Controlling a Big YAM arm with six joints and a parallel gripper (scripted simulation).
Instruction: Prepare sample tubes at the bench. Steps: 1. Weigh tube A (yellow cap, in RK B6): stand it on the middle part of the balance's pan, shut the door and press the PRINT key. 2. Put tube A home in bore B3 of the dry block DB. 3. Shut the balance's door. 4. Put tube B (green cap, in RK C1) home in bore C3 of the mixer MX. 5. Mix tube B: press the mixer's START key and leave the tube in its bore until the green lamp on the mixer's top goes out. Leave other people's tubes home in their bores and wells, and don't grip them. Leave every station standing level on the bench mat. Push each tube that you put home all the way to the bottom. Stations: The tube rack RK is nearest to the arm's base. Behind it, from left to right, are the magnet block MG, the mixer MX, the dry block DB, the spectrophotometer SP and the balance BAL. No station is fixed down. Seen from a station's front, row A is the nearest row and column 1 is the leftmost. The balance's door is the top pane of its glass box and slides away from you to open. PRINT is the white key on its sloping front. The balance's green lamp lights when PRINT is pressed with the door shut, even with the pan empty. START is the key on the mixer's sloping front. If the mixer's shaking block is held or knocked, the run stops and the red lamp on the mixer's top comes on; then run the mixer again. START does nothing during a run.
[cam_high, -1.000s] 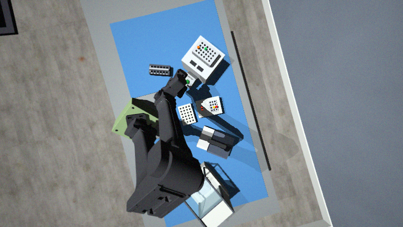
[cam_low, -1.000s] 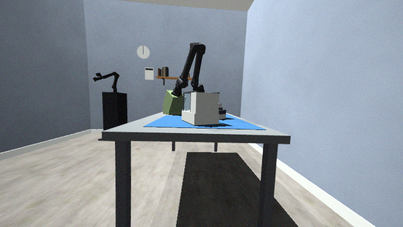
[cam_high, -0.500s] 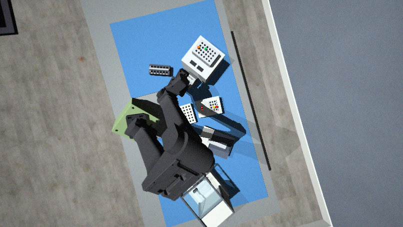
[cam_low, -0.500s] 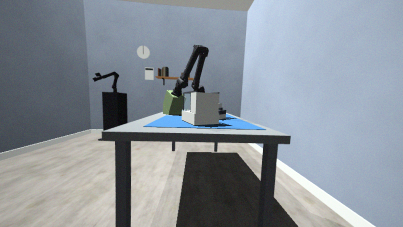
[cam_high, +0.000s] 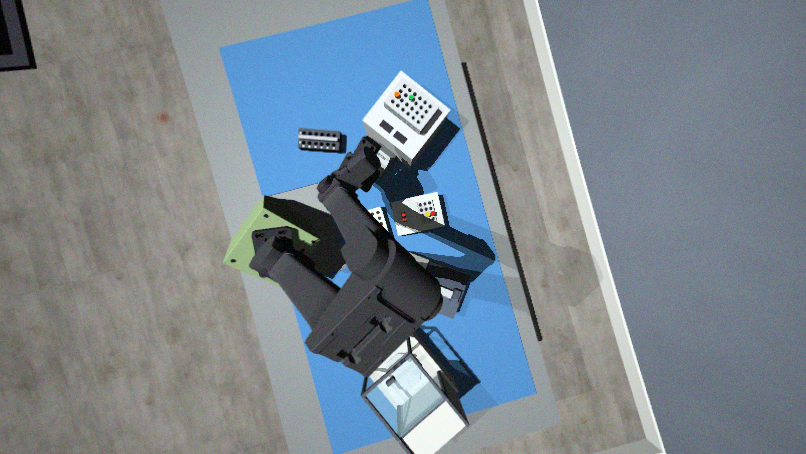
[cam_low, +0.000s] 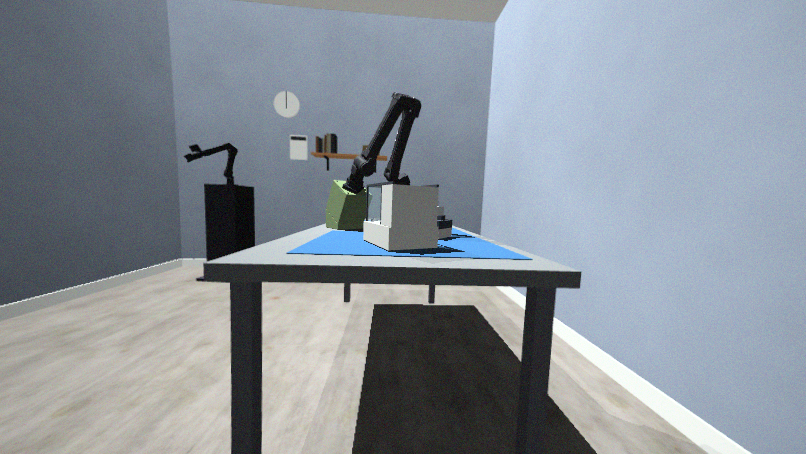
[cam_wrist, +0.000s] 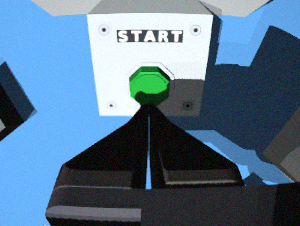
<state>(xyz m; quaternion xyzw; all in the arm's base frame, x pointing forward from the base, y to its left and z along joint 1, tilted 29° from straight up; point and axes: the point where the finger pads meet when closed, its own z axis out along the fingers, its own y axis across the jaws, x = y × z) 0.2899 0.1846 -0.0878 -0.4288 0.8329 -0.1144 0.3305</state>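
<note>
Now: the mixer's green start key 20 mm below my hand, 10 mm to the left of it and 10 mm ahead of it. From my hand the other things lie so: magnet block MG 150 mm behind, 120 mm to the left, 70 mm below; then orange-capped tube 160 mm to the left, 110 mm ahead, 60 mm above; then white rack RK 190 mm to the right, 80 mm below, 20 mm behind.
</note>
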